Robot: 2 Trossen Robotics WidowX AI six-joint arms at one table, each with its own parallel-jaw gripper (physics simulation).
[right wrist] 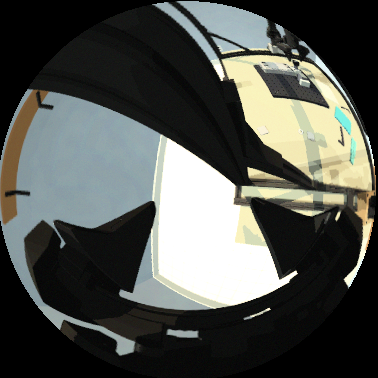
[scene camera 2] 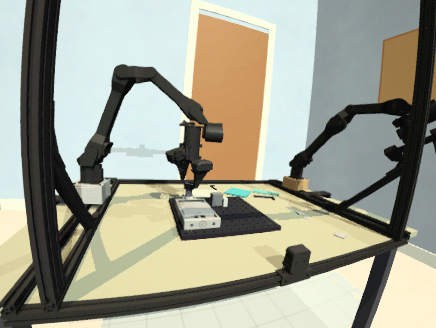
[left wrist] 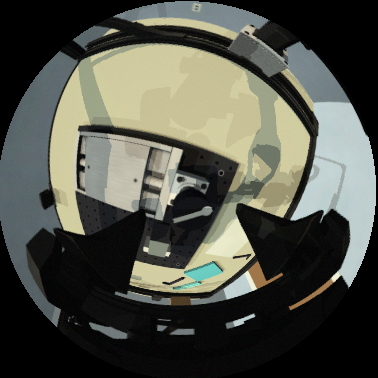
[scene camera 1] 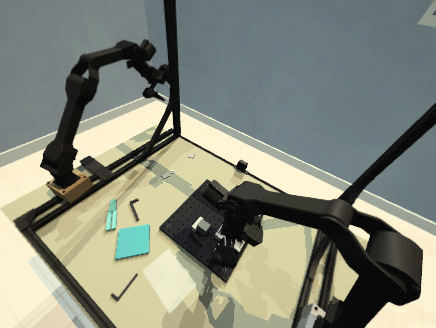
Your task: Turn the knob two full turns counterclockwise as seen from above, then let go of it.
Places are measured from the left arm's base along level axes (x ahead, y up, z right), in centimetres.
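Pixels of known places: left gripper, fingertip midpoint: (scene camera 2: pixel 188 184) (left wrist: pixel 191 211) (scene camera 1: pixel 225 243); right gripper, fingertip midpoint: (right wrist: pixel 205 204) (scene camera 2: pixel 422 165) (scene camera 1: pixel 169 93); left arm's base at its link origin: (scene camera 2: pixel 91 181); right arm's base at its link origin: (scene camera 2: pixel 296 177) (scene camera 1: pixel 67 179).
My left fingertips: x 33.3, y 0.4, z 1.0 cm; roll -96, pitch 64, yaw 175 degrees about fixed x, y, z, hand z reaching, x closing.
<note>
Ahead of a thing's pixels: the offset from my left fingertips to its top centre. "spot": to the spot under its first point. Level surfaces: height alone.
The knob @(dy +0.3, dx +0.2, dz -0.1 cm) (left wrist: pixel 185 199) is a round black disc in the left wrist view, with a pale grey bar @(spot: dy +0.4, dx +0.2, dz -0.1 cm) (left wrist: pixel 192 215) across its top. It sits by a silver bracket @(spot: dy -4.5, dx -1.5, dz -0.9 cm) (left wrist: pixel 198 184) at the end of a metal slide stage @(dy -4.3, dx +1.3, dz +10.9 cm) (left wrist: pixel 112 167) (scene camera 2: pixel 202 221) on the black perforated plate @(dy -7.2 cm) (scene camera 1: pixel 176 223) (scene camera 2: pixel 255 223). My left gripper (left wrist: pixel 191 211) (scene camera 2: pixel 190 182) points down above the knob, open, with its fingers apart on either side of it in the left wrist view. My right gripper (right wrist: pixel 204 204) is open and empty, raised far from the plate. The left arm mostly hides the knob in scene camera 1.
A grey block @(spot: dy -2.8, dx +10.6, dz -0.2 cm) (scene camera 1: pixel 201 226) (scene camera 2: pixel 217 199) stands on the plate near the stage. A teal square @(spot: dy -7.5, dx +25.3, dz -18.6 cm) (scene camera 1: pixel 133 242) (scene camera 2: pixel 237 192), a teal tool @(dy -7.3, dx +40.7, dz -17.7 cm) (scene camera 1: pixel 111 215) and dark L-shaped keys @(dy -7.7, dx +35.8, dz -10.1 cm) (scene camera 1: pixel 134 209) @(dy -7.9, dx +16.5, dz -27.2 cm) (scene camera 1: pixel 126 286) lie beside the plate. A black box @(spot: dy -4.1, dx +17.8, dz +37.4 cm) (scene camera 1: pixel 242 165) (scene camera 2: pixel 297 260) sits on the table frame.
</note>
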